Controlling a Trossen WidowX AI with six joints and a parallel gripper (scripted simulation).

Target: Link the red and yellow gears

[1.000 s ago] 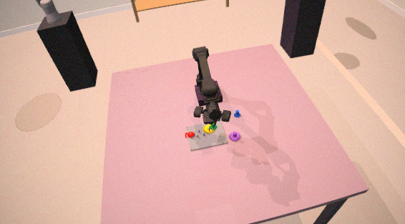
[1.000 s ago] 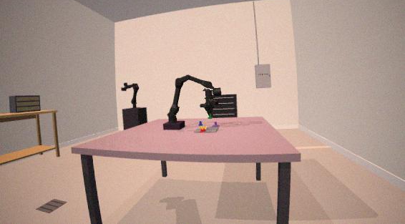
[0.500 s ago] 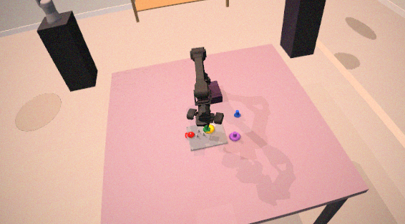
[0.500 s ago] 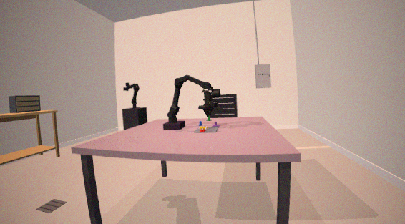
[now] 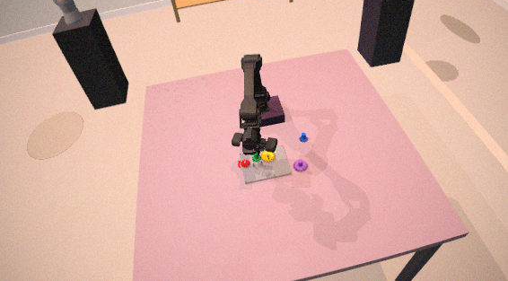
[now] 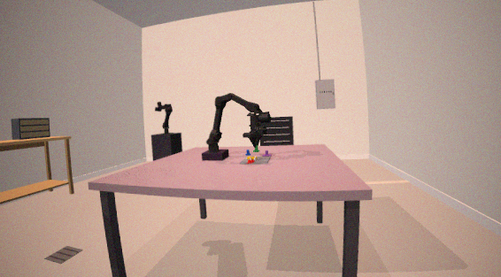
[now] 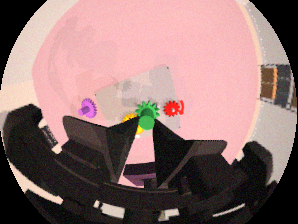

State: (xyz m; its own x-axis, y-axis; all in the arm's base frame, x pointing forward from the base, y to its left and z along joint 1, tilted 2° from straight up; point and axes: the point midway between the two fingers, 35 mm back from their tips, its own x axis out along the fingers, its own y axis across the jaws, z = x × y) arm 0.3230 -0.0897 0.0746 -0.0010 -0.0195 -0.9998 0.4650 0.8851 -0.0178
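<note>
Right now my gripper tip is 80 mm above the red gear, 50 mm to the left of it and 30 mm past it. The rest, counted from my gripper tip: yellow gear: 80 mm below, 60 mm to the left, 40 mm behind; purple gear: 190 mm to the left, 80 mm below, 50 mm ahead; green gear: 10 mm below.
</note>
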